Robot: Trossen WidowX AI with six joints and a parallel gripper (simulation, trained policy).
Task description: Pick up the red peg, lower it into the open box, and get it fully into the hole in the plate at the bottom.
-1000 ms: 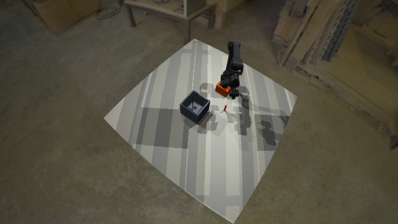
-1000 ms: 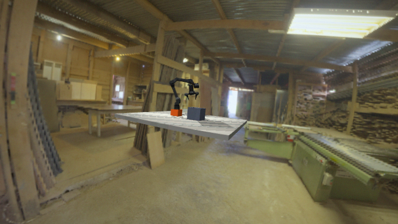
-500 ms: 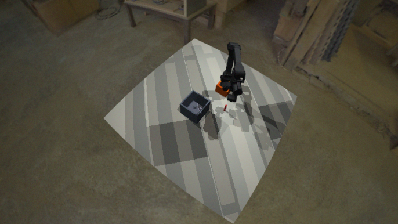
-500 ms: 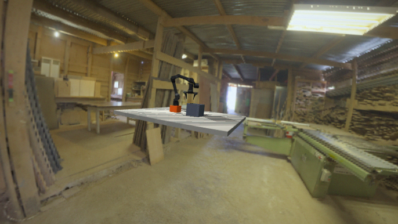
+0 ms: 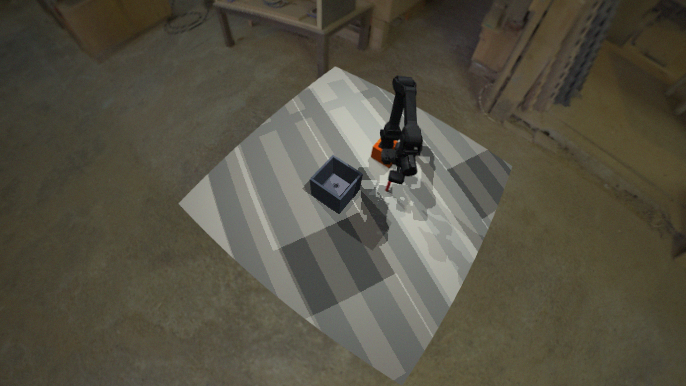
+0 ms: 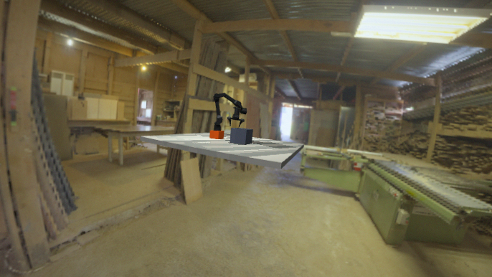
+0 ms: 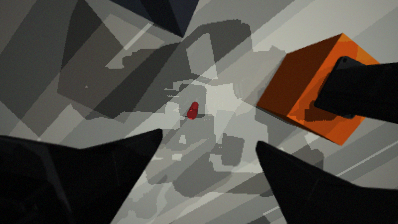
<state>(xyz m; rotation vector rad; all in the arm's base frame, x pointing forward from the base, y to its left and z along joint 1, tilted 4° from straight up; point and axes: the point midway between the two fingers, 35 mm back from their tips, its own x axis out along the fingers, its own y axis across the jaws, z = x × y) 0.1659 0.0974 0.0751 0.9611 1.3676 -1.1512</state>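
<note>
My gripper tip is now 20 mm short of the red peg and 90 mm above it.
</note>
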